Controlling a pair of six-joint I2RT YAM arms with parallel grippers.
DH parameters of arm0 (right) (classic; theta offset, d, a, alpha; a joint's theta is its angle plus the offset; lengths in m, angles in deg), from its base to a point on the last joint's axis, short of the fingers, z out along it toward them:
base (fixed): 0 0 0 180
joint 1: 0 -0.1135 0.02 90
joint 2: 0 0 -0.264 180
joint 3: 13.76 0 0.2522 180
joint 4: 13.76 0 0.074 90
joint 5: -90 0 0 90
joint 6: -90 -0.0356 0 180
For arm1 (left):
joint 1: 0 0.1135 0.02 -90
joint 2: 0 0 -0.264 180
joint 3: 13.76 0 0.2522 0
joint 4: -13.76 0 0.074 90
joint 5: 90 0 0 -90
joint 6: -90 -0.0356 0 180
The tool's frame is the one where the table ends.
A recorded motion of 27 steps. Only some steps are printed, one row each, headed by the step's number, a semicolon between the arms.
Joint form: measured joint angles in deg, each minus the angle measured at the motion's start. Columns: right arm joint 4, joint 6, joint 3, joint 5, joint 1, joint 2; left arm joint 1, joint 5, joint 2, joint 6, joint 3, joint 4.
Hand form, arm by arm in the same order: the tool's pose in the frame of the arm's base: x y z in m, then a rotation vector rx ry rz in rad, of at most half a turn. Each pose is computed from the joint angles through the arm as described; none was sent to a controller.
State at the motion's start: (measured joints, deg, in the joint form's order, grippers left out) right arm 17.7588 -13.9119 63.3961 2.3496 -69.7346 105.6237; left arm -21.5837 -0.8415 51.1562 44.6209 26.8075 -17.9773
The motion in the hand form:
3: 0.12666 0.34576 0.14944 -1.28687 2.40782 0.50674; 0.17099 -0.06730 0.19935 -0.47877 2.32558 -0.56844
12: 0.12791 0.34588 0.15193 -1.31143 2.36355 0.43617; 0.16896 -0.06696 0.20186 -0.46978 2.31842 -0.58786
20: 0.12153 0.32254 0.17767 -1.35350 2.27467 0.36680; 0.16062 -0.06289 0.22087 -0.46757 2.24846 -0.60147
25: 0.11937 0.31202 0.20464 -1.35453 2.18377 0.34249; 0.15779 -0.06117 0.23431 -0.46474 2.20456 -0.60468
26: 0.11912 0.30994 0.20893 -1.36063 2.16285 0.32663; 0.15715 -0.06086 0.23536 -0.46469 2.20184 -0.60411
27: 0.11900 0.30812 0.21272 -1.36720 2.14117 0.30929; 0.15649 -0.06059 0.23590 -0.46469 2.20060 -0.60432
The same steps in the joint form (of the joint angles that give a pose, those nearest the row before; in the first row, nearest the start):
3: -0.04 0.02 0.04 -0.83 0.00 0.57; 0.00 0.33 0.00 0.00 -0.02 0.35
12: 0.72 2.49 0.55 -3.78 -0.11 0.44; 0.00 1.03 -1.05 -0.04 -0.02 0.02
20: 3.61 6.88 -2.88 -7.10 -0.11 -7.26; 0.00 -0.13 -6.03 -0.02 1.62 -2.86
25: 5.33 9.94 -3.06 -9.68 -0.11 -12.55; 0.00 -1.03 -7.96 -0.20 3.39 -4.26
26: 5.73 10.95 -3.06 -10.47 -0.11 -13.40; 0.00 -1.11 -8.22 -0.22 3.52 -4.52
27: 6.01 12.02 -3.06 -11.30 -0.11 -14.14; 0.00 -1.14 -8.46 -0.22 3.56 -4.74

